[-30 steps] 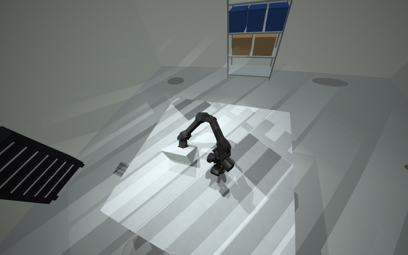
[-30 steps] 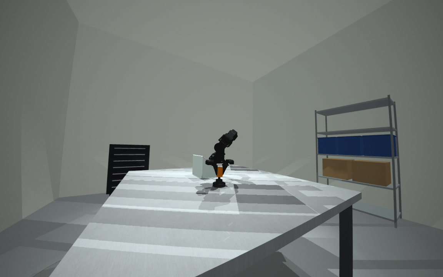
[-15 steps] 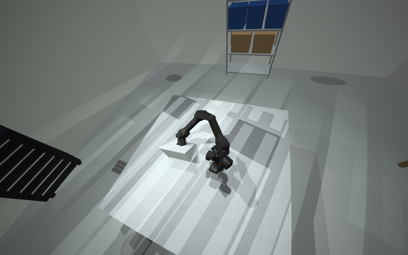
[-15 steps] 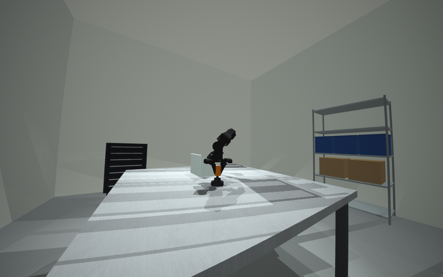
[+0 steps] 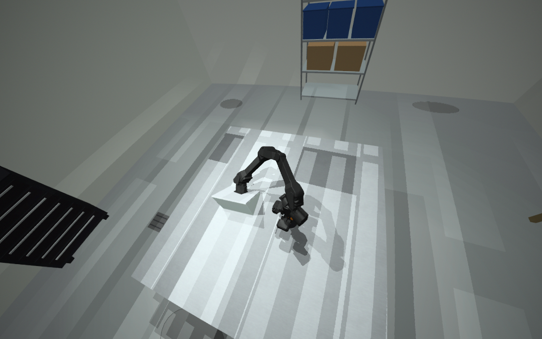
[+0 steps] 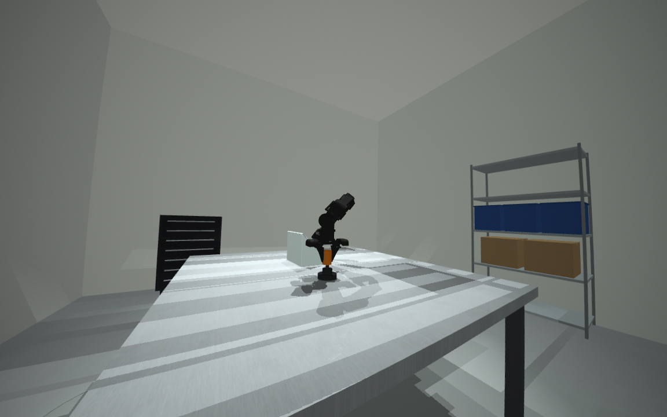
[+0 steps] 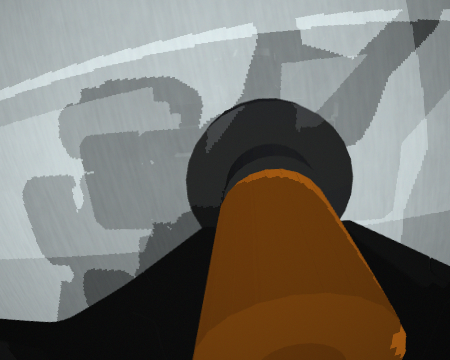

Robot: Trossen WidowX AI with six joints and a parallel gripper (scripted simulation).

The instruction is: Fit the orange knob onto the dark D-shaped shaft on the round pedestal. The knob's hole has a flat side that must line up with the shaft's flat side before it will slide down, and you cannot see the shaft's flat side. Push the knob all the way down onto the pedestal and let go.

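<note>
My gripper tip is now 4 cm above the dark round pedestal. The rest, counted from my gripper tip: orange knob: 2 cm above.
</note>
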